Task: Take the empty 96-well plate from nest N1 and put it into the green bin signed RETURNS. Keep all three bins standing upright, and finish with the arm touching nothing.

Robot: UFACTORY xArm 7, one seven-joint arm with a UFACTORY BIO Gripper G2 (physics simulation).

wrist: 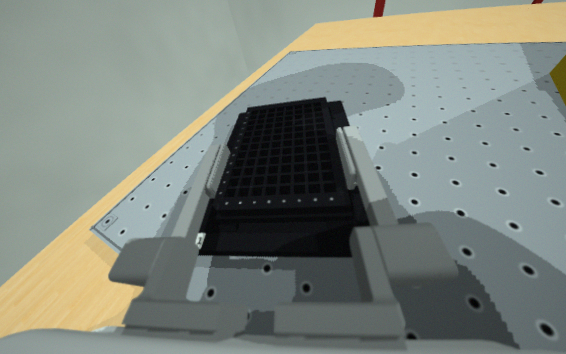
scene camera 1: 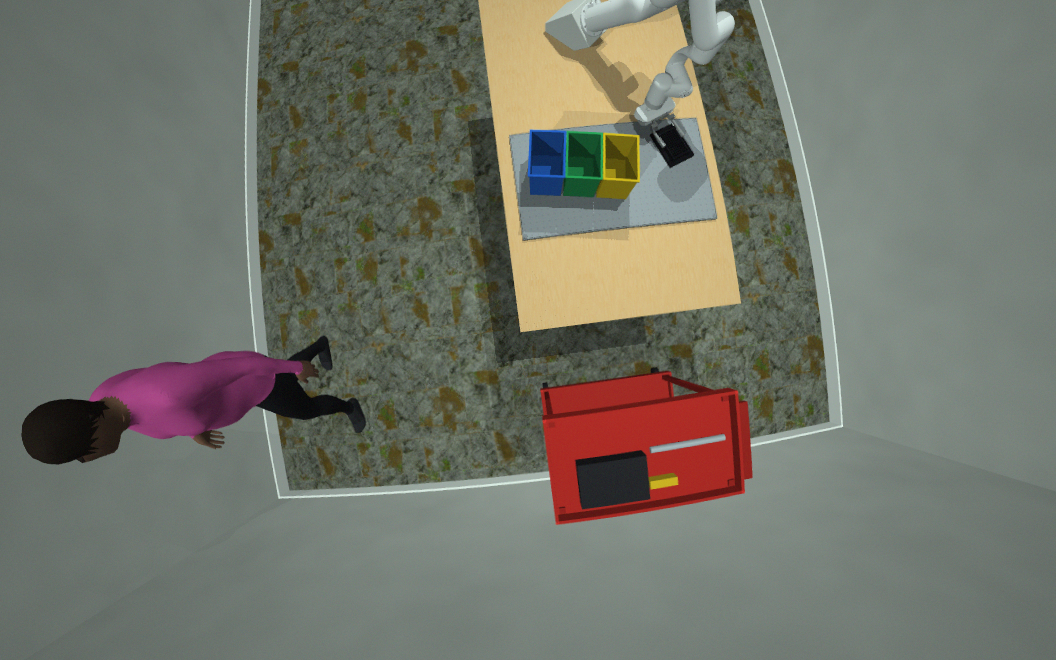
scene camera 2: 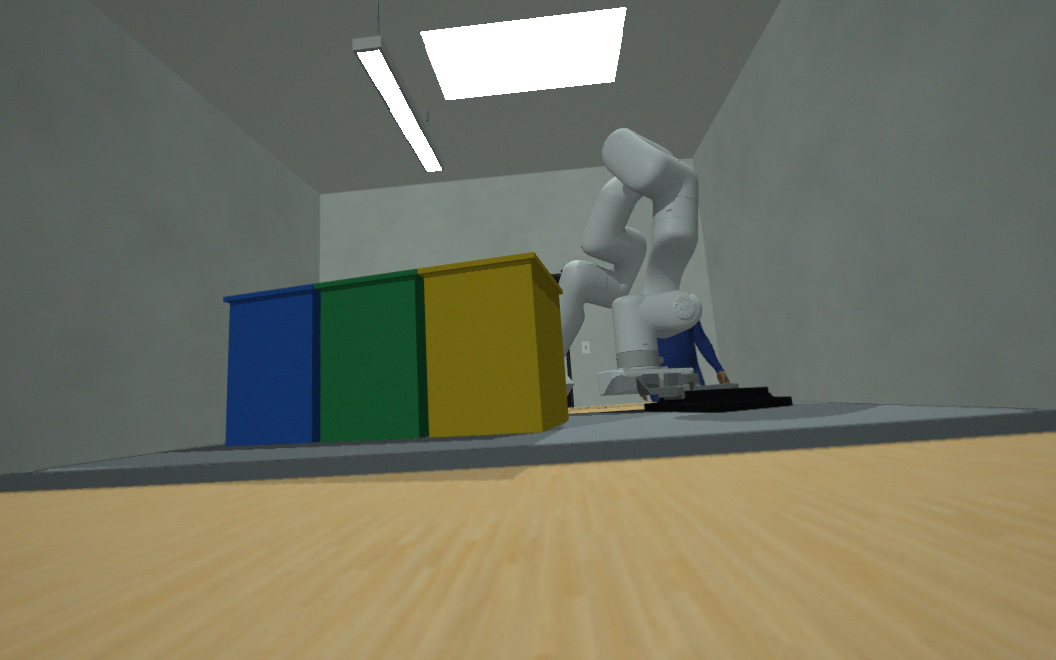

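The black 96-well plate lies between the two fingers of my gripper, which is shut on its long sides. The black nest is directly under the plate, with part of a white label showing at its near left corner. Whether the plate still touches the nest is hard to tell. The green bin stands upright between the blue bin and the yellow bin, which also stand upright. No sign can be read on the bins.
The bins and nest are on a grey perforated board on the wooden table. The yellow bin's edge shows at the wrist view's right. A red cart stands beyond the table. A person in pink and one in blue are around.
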